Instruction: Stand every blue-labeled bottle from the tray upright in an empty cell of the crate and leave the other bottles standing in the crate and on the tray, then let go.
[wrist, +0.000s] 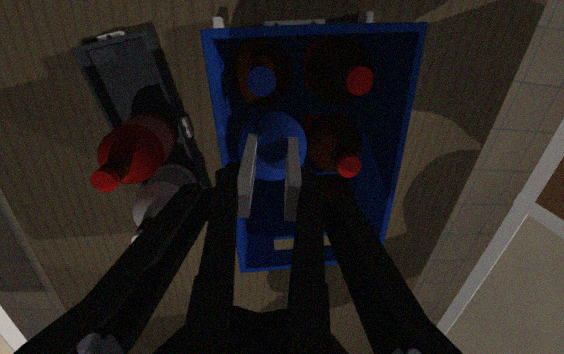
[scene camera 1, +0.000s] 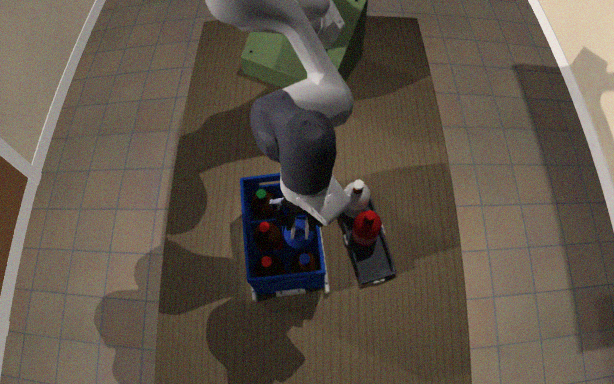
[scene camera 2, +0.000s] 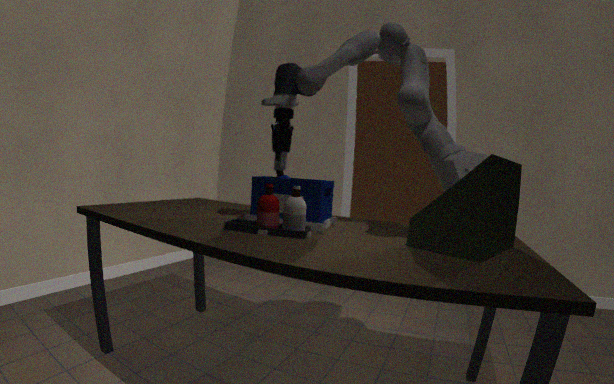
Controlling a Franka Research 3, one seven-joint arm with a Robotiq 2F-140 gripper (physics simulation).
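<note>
My gripper (scene camera 1: 300, 231) (scene camera 2: 280, 172) (wrist: 271, 151) is shut on the cap of a blue bottle (scene camera 1: 297, 242) (scene camera 2: 284, 176) (wrist: 272, 173). The bottle looks about upright in the crate's right middle cell in scene camera 1; its shoulder shows at rim height in scene camera 2, and its base is hidden. The blue crate (scene camera 1: 286, 283) (scene camera 2: 318, 200) (wrist: 315, 28) also holds a blue-capped bottle (scene camera 1: 304, 259) (wrist: 261, 81), two red-capped bottles (scene camera 1: 264, 227) (scene camera 1: 266, 261) (wrist: 349, 166) (wrist: 359, 81) and a green-capped bottle (scene camera 1: 261, 193). Their labels are hidden.
The dark tray (scene camera 1: 376, 266) (scene camera 2: 241, 225) (wrist: 122, 65) stands beside the crate. A red bottle (scene camera 1: 366, 227) (scene camera 2: 268, 210) (wrist: 142, 145) and a white bottle (scene camera 1: 357, 196) (scene camera 2: 294, 212) (wrist: 150, 197) stand on it. The crate's right back cell is largely hidden by the arm in scene camera 1.
</note>
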